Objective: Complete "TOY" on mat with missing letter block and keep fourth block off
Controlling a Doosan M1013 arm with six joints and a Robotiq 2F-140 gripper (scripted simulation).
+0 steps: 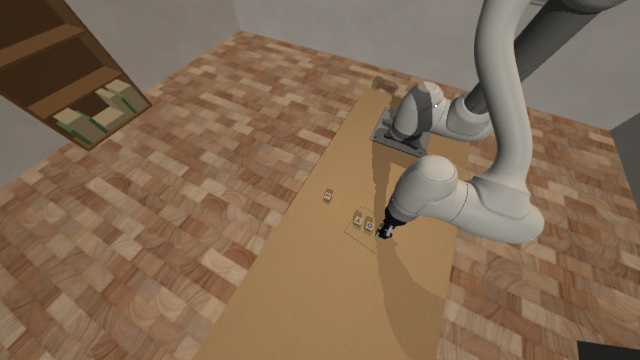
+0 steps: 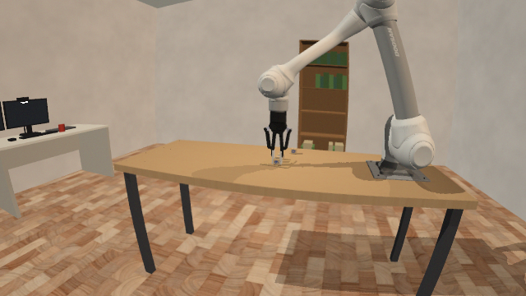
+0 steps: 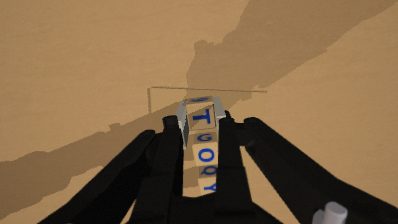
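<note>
The T block is 20 mm below my hand. The rest, counted from my hand: O block 50 mm to the right, 20 mm below; then thin mat 50 mm to the right, 40 mm below; then Y block 100 mm to the right, 20 mm below.
</note>
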